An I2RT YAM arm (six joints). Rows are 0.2 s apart.
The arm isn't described. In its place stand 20 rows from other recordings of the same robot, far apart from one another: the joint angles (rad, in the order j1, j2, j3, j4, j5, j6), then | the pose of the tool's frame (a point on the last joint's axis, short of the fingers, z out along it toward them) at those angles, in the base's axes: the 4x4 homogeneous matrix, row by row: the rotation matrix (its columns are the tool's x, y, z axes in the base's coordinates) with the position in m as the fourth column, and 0 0 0 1 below.
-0.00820 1.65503 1.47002 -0.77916 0.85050 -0.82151 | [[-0.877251, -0.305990, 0.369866, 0.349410], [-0.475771, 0.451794, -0.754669, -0.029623], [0.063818, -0.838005, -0.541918, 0.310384], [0, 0, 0, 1]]
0.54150 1.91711 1.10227 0.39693 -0.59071 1.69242 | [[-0.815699, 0.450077, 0.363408, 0.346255], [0.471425, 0.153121, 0.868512, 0.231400], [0.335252, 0.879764, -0.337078, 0.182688], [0, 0, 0, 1]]
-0.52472 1.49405 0.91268 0.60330 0.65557 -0.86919 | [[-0.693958, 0.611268, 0.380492, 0.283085], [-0.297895, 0.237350, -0.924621, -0.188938], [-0.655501, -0.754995, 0.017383, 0.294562], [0, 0, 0, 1]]
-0.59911 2.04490 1.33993 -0.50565 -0.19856 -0.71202 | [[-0.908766, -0.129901, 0.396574, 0.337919], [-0.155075, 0.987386, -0.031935, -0.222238], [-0.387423, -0.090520, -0.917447, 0.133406], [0, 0, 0, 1]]
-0.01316 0.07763 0.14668 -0.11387 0.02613 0.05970 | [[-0.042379, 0.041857, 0.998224, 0.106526], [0.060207, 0.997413, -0.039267, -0.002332], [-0.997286, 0.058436, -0.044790, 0.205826], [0, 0, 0, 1]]
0.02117 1.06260 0.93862 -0.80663 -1.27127 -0.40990 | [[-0.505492, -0.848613, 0.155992, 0.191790], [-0.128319, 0.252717, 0.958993, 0.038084], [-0.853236, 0.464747, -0.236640, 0.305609], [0, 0, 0, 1]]
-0.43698 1.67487 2.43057 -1.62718 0.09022 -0.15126 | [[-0.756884, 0.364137, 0.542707, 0.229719], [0.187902, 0.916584, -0.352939, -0.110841], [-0.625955, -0.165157, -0.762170, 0.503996], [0, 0, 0, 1]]
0.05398 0.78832 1.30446 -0.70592 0.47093 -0.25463 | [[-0.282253, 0.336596, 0.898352, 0.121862], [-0.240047, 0.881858, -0.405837, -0.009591], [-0.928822, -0.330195, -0.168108, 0.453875], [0, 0, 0, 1]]
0.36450 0.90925 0.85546 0.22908 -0.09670 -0.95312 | [[0.456031, -0.124101, 0.881269, 0.198193], [-0.694477, 0.569620, 0.439586, 0.079300], [-0.556541, -0.812485, 0.173579, 0.387634], [0, 0, 0, 1]]
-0.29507 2.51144 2.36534 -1.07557 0.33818 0.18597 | [[-0.812757, 0.542555, 0.212274, 0.495260], [0.429338, 0.804065, -0.411276, -0.162875], [-0.393822, -0.243130, -0.886449, 0.191668], [0, 0, 0, 1]]
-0.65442 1.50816 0.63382 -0.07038 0.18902 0.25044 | [[-0.453046, 0.823171, 0.342256, 0.210560], [0.654379, 0.567789, -0.499404, -0.169973], [-0.605424, -0.002288, -0.795900, 0.139232], [0, 0, 0, 1]]
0.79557 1.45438 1.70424 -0.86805 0.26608 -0.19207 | [[-0.295243, -0.606668, 0.738096, 0.216779], [-0.564463, 0.734053, 0.377556, 0.207860], [-0.770852, -0.305157, -0.559166, 0.431638], [0, 0, 0, 1]]
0.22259 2.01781 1.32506 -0.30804 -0.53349 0.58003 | [[-0.937691, 0.067145, 0.340921, 0.403144], [0.271590, 0.753627, 0.598569, 0.109810], [-0.216736, 0.653864, -0.724905, 0.153154], [0, 0, 0, 1]]
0.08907 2.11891 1.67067 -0.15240 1.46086 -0.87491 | [[-0.980224, 0.085289, 0.178569, 0.469923], [-0.172080, 0.078231, -0.981972, 0.006442], [-0.097721, -0.993280, -0.062008, 0.242693], [0, 0, 0, 1]]
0.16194 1.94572 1.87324 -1.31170 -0.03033 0.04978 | [[-0.976875, -0.118249, 0.178134, 0.380490], [-0.109197, 0.992218, 0.059829, 0.063255], [-0.183822, 0.038994, -0.982186, 0.293582], [0, 0, 0, 1]]
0.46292 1.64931 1.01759 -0.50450 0.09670 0.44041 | [[-0.908119, -0.023176, 0.418070, 0.287793], [0.020996, 0.994690, 0.100748, 0.139794], [-0.418185, 0.100270, -0.902811, 0.181167], [0, 0, 0, 1]]
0.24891 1.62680 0.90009 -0.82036 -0.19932 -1.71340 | [[0.381228, -0.924109, -0.026240, 0.250571], [-0.904203, -0.378628, 0.197629, 0.070964], [-0.192566, -0.051616, -0.979926, 0.150284], [0, 0, 0, 1]]
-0.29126 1.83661 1.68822 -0.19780 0.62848 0.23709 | [[-0.136950, 0.817056, 0.560057, 0.412802], [0.239405, 0.575924, -0.781663, -0.145602], [-0.961213, 0.027032, -0.274480, 0.356467], [0, 0, 0, 1]]
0.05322 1.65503 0.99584 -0.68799 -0.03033 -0.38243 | [[-0.881032, -0.418929, 0.219728, 0.296453], [-0.420466, 0.906332, 0.042073, 0.016874], [-0.216773, -0.055320, -0.974653, 0.167083], [0, 0, 0, 1]]
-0.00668 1.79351 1.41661 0.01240 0.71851 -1.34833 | [[-0.683403, -0.210888, 0.698918, 0.422207], [-0.729687, 0.167504, -0.662947, -0.026255], [0.022736, -0.963052, -0.268355, 0.300667], [0, 0, 0, 1]]
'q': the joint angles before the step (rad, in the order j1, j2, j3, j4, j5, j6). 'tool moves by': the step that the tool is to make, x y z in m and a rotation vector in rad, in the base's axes. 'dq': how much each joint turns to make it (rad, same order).
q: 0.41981, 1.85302, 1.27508, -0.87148, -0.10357, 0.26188
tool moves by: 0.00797, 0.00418, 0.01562, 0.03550, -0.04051, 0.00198
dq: 0.00000, -0.00457, 0.05534, -0.00840, -0.01602, 0.00038
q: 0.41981, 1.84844, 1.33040, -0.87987, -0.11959, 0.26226
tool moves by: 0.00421, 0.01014, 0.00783, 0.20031, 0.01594, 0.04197
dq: 0.00229, -0.00077, 0.01908, 0.04767, -0.19341, 0.00001
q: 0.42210, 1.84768, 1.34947, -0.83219, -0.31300, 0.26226
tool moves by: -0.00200, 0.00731, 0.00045, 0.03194, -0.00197, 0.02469
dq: 0.01793, 0.00001, -0.00111, 0.01639, -0.02899, 0.00039
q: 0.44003, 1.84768, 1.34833, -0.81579, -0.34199, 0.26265
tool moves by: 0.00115, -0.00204, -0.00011, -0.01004, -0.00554, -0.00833
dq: -0.00533, 0.00000, 0.00001, 0.00075, 0.01183, 0.00000
